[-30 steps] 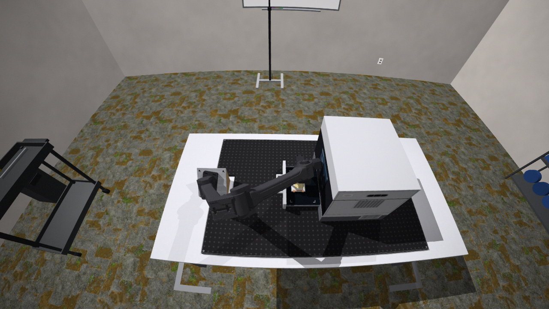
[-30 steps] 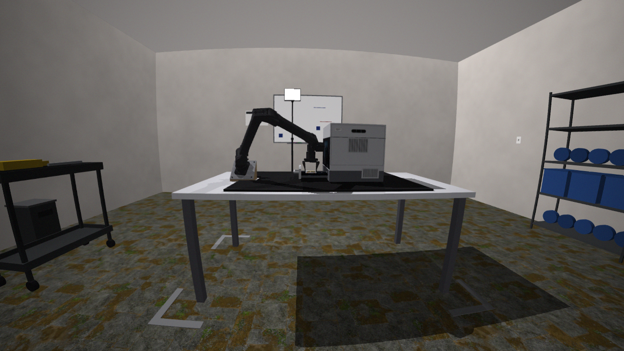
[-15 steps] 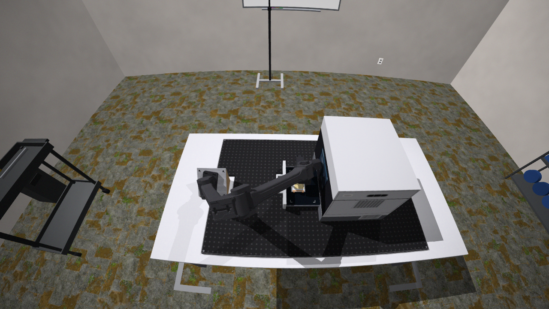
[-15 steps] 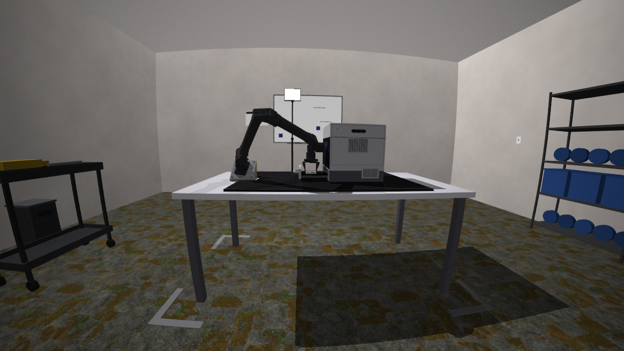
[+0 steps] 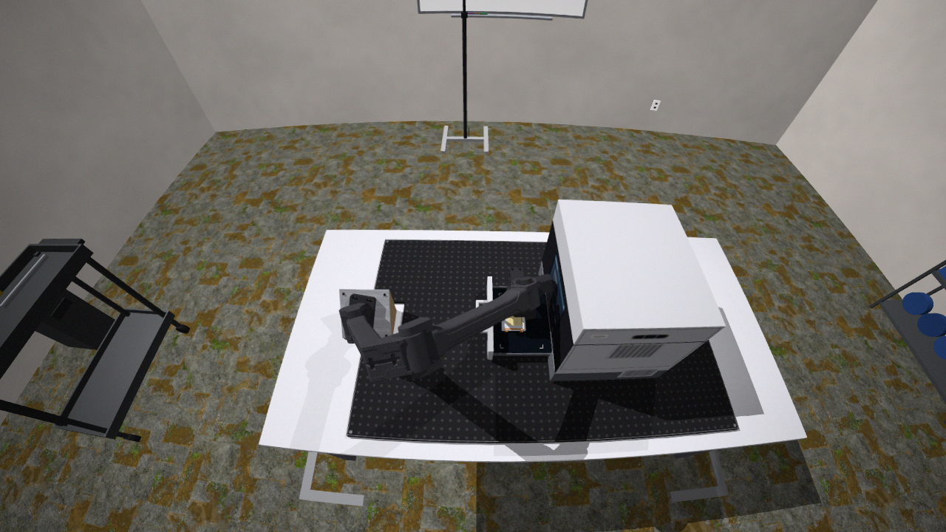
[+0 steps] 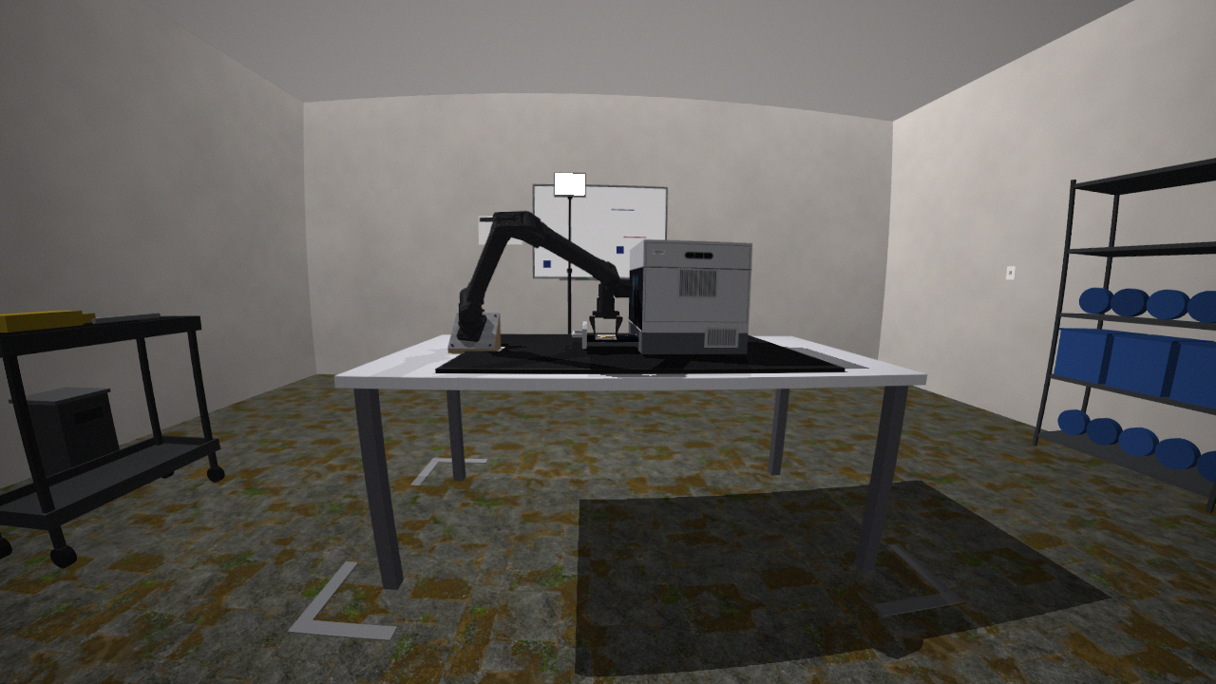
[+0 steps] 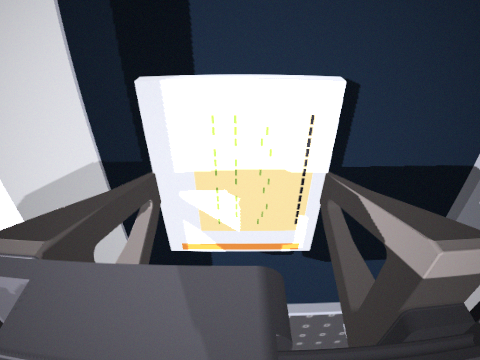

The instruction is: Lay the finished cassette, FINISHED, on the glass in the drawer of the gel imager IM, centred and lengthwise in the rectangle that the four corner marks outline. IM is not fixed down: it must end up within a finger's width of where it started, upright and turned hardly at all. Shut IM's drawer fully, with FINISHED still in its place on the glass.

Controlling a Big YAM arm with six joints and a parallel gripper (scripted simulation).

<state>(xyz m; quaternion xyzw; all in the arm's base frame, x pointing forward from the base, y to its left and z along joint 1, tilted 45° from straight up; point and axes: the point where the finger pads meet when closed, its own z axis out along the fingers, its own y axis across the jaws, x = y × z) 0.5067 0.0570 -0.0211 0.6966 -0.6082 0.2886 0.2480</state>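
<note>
My gripper is now 10 mm to the left of the finished cassette and 10 mm above it. The rest, counted from my hand: imager drawer 30 mm ahead, 10 mm below.
</note>
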